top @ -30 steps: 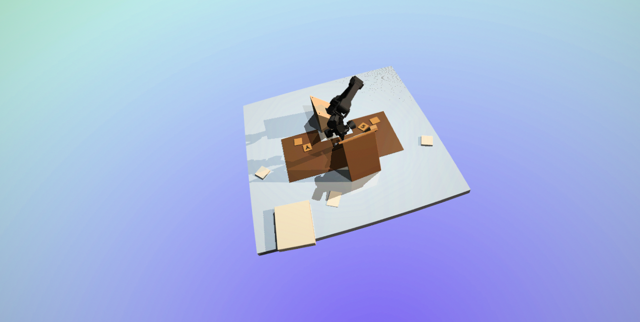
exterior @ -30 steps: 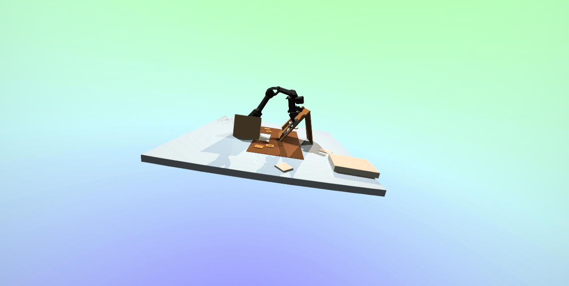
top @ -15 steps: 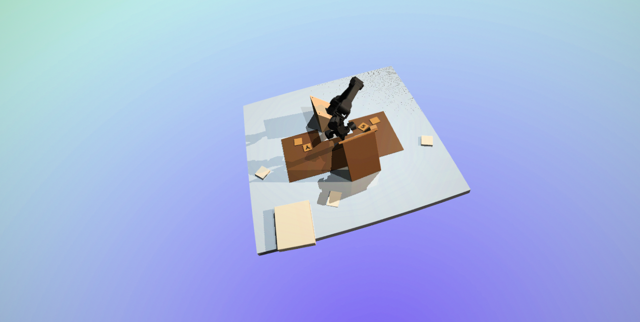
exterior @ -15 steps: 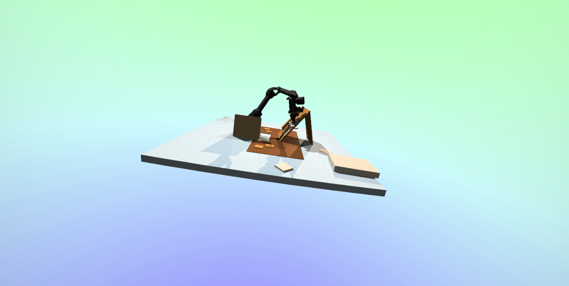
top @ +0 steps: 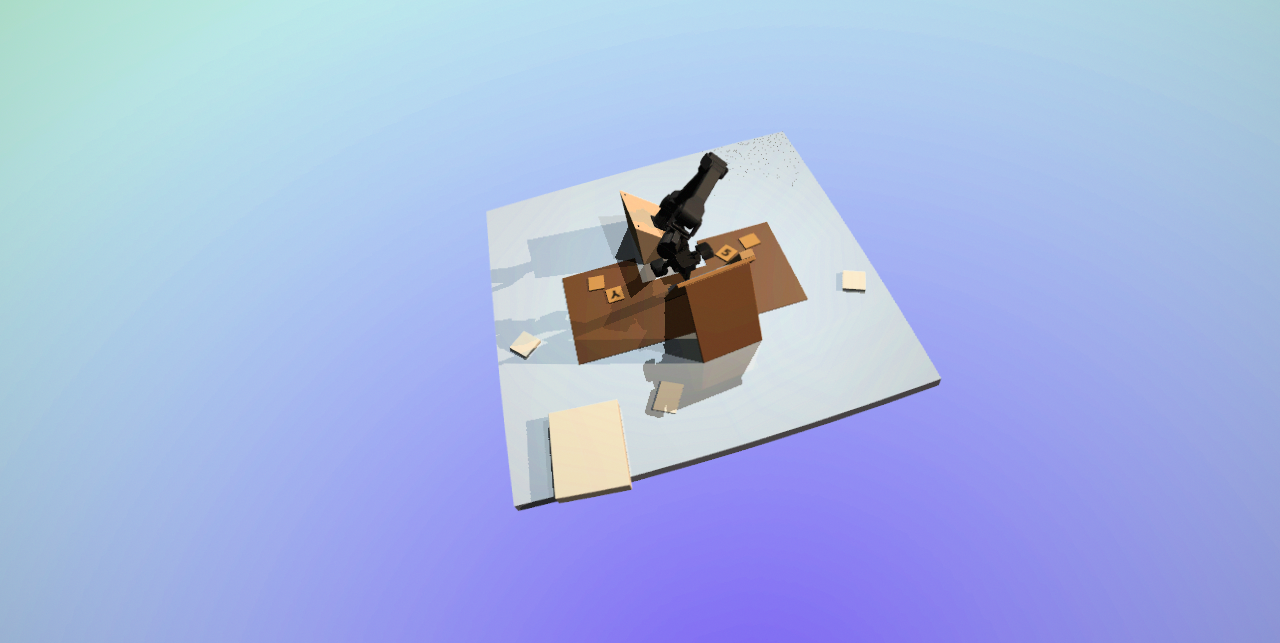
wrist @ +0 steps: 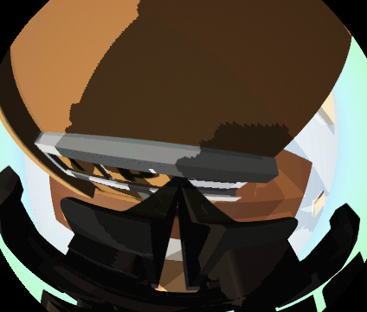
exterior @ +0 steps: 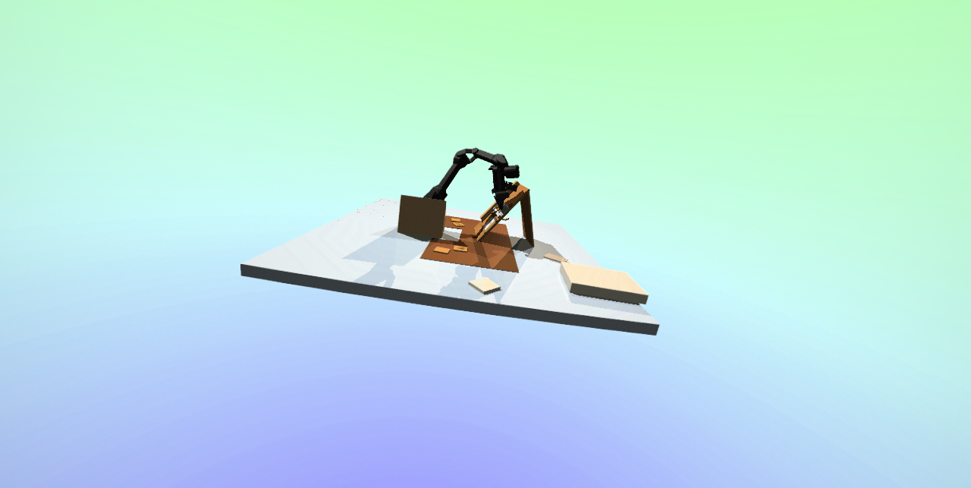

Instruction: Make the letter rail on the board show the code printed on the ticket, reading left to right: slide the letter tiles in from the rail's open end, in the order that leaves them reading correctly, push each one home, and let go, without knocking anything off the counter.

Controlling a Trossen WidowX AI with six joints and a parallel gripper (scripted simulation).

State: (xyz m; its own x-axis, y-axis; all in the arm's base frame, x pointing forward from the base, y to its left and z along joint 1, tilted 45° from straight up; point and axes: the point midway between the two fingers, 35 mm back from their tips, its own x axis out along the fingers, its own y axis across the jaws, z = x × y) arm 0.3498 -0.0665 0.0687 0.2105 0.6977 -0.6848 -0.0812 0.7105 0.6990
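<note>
The tan letter tile is 17 cm behind my gripper tip, 22 cm to the right of it and 16 cm below it. The rest, counted from my gripper tip: white ticket: 5 cm behind, 1 cm to the left, 8 cm below; then dark brown mat: 15 cm behind, 1 cm to the right, 16 cm below; then cream block: 38 cm ahead, 42 cm to the right, 14 cm below.
</note>
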